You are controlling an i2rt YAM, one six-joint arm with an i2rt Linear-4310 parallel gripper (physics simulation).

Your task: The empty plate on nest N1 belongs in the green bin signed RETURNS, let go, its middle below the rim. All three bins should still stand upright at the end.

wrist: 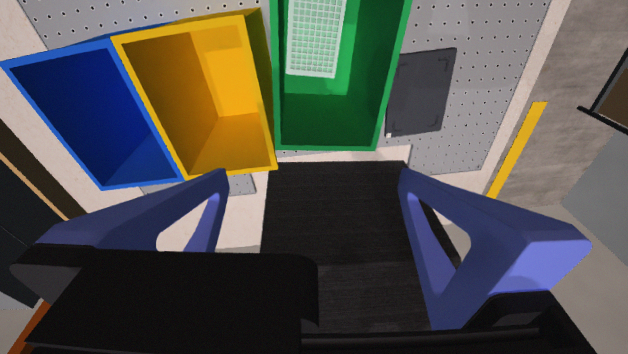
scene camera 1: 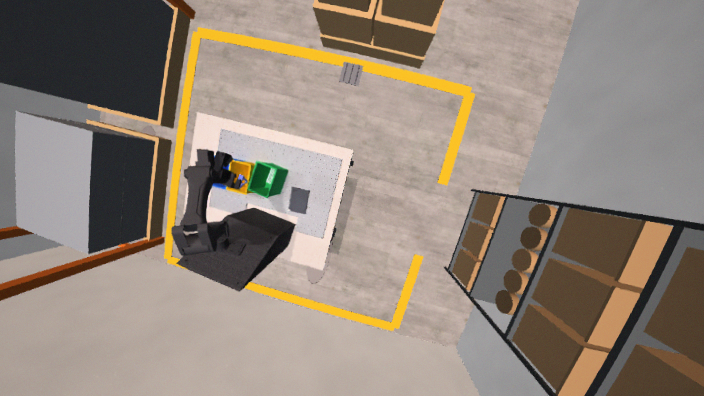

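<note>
A white gridded plate lies inside the green bin, low down in it and below its rim. The green bin stands upright. The yellow bin stands upright beside it, with the blue bin upright on the yellow bin's far side; the arm covers much of the blue bin in the scene view. My gripper is open and empty, above the yellow bin in the scene view. A dark square nest has no plate on it; no label is readable.
The bins stand on a grey perforated board on a pale table. A large black block is at the arm's base. Shelving stands far to the right.
</note>
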